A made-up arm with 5 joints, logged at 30 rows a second.
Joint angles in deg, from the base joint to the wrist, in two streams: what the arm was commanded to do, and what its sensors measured. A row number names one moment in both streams.
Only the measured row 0 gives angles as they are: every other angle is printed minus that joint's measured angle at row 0.
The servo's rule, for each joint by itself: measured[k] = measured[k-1] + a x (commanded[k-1-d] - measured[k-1]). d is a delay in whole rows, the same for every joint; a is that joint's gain. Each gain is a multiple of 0.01, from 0.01 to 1. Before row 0 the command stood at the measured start. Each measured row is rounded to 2 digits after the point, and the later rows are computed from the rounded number. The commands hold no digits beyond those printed.
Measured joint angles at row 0:
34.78 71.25 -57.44 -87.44 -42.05
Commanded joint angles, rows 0 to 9:
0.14 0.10 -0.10 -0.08 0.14
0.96 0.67 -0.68 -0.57 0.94
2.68 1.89 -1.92 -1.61 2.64
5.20 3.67 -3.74 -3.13 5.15
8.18 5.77 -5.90 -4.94 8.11
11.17 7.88 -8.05 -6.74 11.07
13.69 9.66 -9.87 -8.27 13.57
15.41 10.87 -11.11 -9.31 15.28
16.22 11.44 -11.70 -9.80 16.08
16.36 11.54 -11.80 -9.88 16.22
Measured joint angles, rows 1 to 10:
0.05 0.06 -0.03 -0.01 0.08
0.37 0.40 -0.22 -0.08 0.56
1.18 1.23 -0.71 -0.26 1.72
2.59 2.60 -1.59 -0.60 3.64
4.55 4.38 -2.84 -1.12 6.14
6.87 6.34 -4.35 -1.79 8.90
9.26 8.20 -5.95 -2.57 11.52
11.41 9.70 -7.45 -3.38 13.63
13.09 10.67 -8.68 -4.15 15.00
14.23 11.16 -9.58 -4.84 15.68
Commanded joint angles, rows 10 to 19:
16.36 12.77 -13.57 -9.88 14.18
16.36 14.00 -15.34 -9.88 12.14
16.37 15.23 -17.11 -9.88 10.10
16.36 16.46 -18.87 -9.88 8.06
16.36 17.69 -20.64 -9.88 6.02
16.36 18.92 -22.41 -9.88 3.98
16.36 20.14 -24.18 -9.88 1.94
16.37 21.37 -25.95 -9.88 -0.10
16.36 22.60 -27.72 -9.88 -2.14
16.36 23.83 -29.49 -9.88 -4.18
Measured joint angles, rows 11 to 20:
14.98 12.06 -10.74 -5.44 14.84
15.46 13.15 -12.07 -5.97 13.33
15.78 14.31 -13.53 -6.44 11.52
15.98 15.51 -15.08 -6.85 9.58
16.11 16.73 -16.69 -7.21 7.59
16.20 17.96 -18.35 -7.53 5.57
16.26 19.18 -20.04 -7.81 3.54
16.30 20.41 -21.75 -8.06 1.50
16.32 21.64 -23.48 -8.28 -0.54
16.33 22.87 -25.22 -8.47 -2.58

